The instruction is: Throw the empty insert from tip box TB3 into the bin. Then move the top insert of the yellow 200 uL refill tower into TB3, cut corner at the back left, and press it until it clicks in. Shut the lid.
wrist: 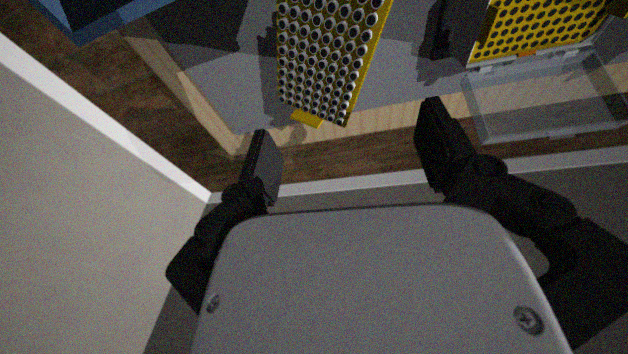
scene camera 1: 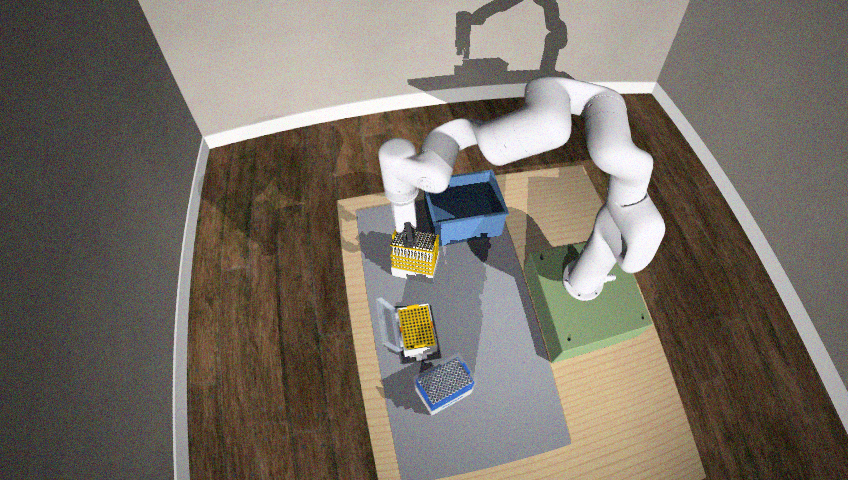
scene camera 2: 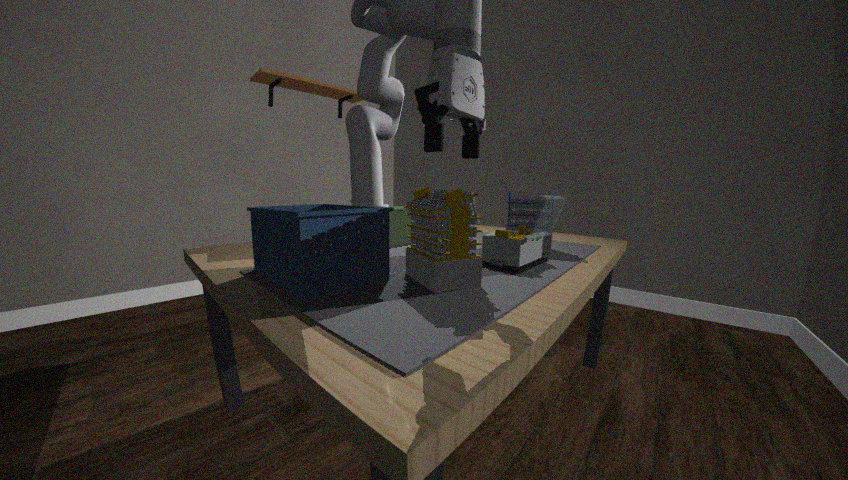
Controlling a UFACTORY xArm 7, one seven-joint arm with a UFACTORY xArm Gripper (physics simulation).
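My gripper [scene camera 1: 408, 233] [scene camera 2: 452, 152] [wrist: 340, 132] is open and empty. It hangs above the yellow refill tower [scene camera 1: 414, 260] [scene camera 2: 458, 228] [wrist: 325, 55], with a gap below the fingertips in the second scene view. The tower is a stack of yellow inserts full of tips on a white base. Tip box TB3 [scene camera 1: 416, 352] [scene camera 2: 512, 252] stands beside the tower, with its clear lid [scene camera 1: 389, 324] [scene camera 2: 544, 214] [wrist: 540, 102] standing open. A yellow insert [scene camera 1: 416, 325] [wrist: 545, 27] with empty holes sits in TB3. The blue bin [scene camera 1: 473, 228] [scene camera 2: 345, 255] stands on the tower's other side; its inside is dark.
A blue-and-white tip box [scene camera 1: 445, 383] full of tips stands near TB3 on the grey mat [scene camera 1: 505, 404] [scene camera 2: 404, 347]. The arm's green base block [scene camera 1: 595, 330] is at the right. A wooden shelf [scene camera 2: 303, 85] hangs on the wall.
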